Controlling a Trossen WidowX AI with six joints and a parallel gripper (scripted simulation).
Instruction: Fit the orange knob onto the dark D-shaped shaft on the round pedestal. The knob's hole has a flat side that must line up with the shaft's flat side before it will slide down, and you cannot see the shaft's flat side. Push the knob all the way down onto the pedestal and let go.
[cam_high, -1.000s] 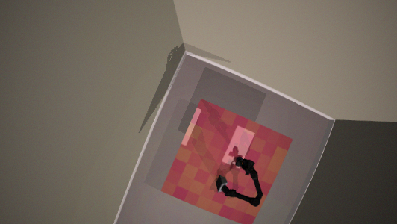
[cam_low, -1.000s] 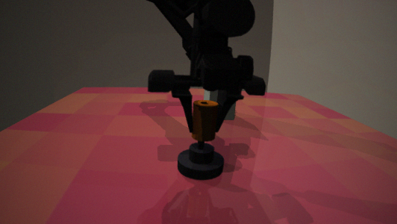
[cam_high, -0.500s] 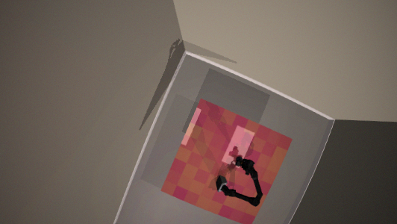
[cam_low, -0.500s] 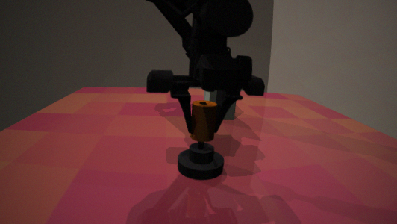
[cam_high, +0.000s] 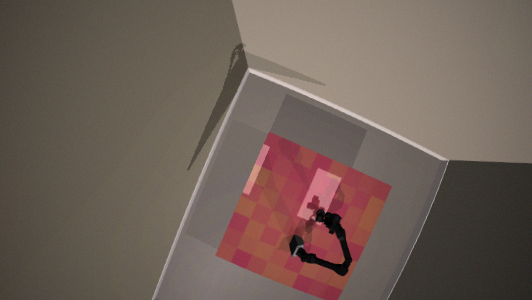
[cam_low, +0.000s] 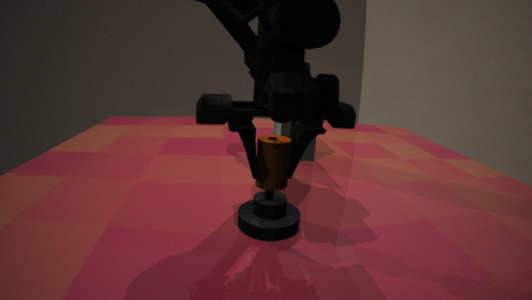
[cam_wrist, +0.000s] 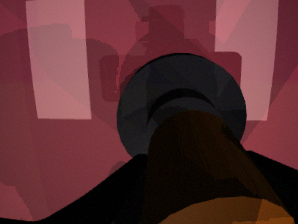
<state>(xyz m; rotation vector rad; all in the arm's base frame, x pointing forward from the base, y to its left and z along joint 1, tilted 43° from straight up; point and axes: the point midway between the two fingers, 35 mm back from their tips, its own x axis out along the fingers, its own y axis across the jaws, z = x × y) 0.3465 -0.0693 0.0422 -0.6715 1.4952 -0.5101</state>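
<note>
Now: the orange knob 2 cm above my gripper tip. Round my gripper tip: dark pedestal (4 cm below).
</note>
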